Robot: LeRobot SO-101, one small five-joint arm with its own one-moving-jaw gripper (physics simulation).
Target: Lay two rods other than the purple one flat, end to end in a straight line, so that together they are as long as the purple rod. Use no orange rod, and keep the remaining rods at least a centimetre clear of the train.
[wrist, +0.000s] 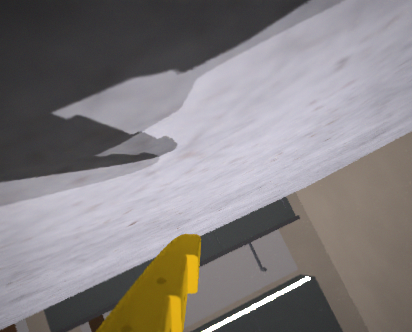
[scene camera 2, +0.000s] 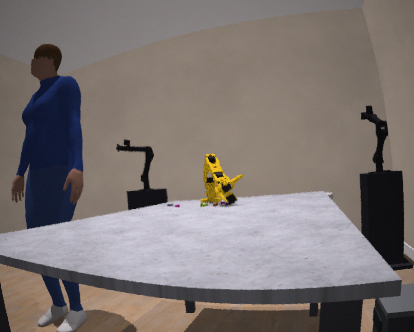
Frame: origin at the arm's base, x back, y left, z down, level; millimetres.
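Seen in the pictures: hand at its tool point: (wrist: 199,256) (scene camera 2: 227,201); arm's base at its link origin: (scene camera 2: 209,202).
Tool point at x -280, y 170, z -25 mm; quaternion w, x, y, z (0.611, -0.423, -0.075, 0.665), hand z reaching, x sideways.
Note:
Offsets run from my tool point to a thing's top centre. Level surfaces: height alone.
Small rods lie on the table around the arm's base in the scene view, too small to tell their lengths: a dark one {dy -336, dx +148, dz +15 mm} (scene camera 2: 170,204), a magenta one {dy -268, dx +87, dz +15 mm} (scene camera 2: 177,205), a green one {dy -128, dx +77, dz +15 mm} (scene camera 2: 203,204), a reddish one {dy -78, dx +82, dz +15 mm} (scene camera 2: 215,204) and a purple-magenta one {dy -62, dx +150, dz +15 mm} (scene camera 2: 223,203) close to the arm's black wrist part. Which one is the purple rod I cannot tell for certain. My gripper (scene camera 2: 240,176) (wrist: 192,241) is fully open and empty, raised above the table to the right of the rods; one notched yellow jaw shows in the wrist view. No rods show in the wrist view.
The grey-white table {dz +25 mm} (scene camera 2: 200,250) (wrist: 260,110) carries the yellow arm (scene camera 2: 212,182) near its far edge. A dark shadow falls on the table in the wrist view. A person (scene camera 2: 52,135) stands left, and two black arms (scene camera 2: 146,167) (scene camera 2: 380,145) stand on pedestals beyond the table.

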